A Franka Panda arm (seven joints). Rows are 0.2 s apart.
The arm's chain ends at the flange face. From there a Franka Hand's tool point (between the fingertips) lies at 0.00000 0.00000 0.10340 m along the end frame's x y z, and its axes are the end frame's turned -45 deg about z.
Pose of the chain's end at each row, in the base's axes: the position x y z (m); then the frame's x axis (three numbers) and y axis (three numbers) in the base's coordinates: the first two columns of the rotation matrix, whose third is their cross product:
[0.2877, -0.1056, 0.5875, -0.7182, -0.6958, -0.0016, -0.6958, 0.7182, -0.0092]
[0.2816, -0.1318, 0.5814, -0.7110, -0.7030, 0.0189, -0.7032, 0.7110, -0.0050]
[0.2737, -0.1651, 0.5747, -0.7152, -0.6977, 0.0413, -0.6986, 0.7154, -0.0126]
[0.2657, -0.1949, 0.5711, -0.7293, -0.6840, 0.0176, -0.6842, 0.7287, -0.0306]
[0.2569, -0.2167, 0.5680, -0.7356, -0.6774, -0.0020, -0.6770, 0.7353, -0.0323]
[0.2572, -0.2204, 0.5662, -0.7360, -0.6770, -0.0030, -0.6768, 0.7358, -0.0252]
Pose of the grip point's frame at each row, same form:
[0.2885, -0.1062, 0.4841, -0.0158, -0.9998, 0.0054, -0.9998, 0.0158, -0.0076]
[0.2806, -0.1335, 0.4780, -0.0055, -0.9998, 0.0169, -1.0000, 0.0057, 0.0098]
[0.2716, -0.1690, 0.4714, -0.0117, -0.9992, 0.0381, -0.9997, 0.0125, 0.0203]
[0.2665, -0.1985, 0.4678, -0.0319, -0.9989, 0.0341, -0.9995, 0.0316, -0.0092]
[0.2593, -0.2190, 0.4647, -0.0414, -0.9989, 0.0214, -0.9989, 0.0409, -0.0243]
[0.2592, -0.2221, 0.4628, -0.0419, -0.9990, 0.0157, -0.9990, 0.0416, -0.0199]

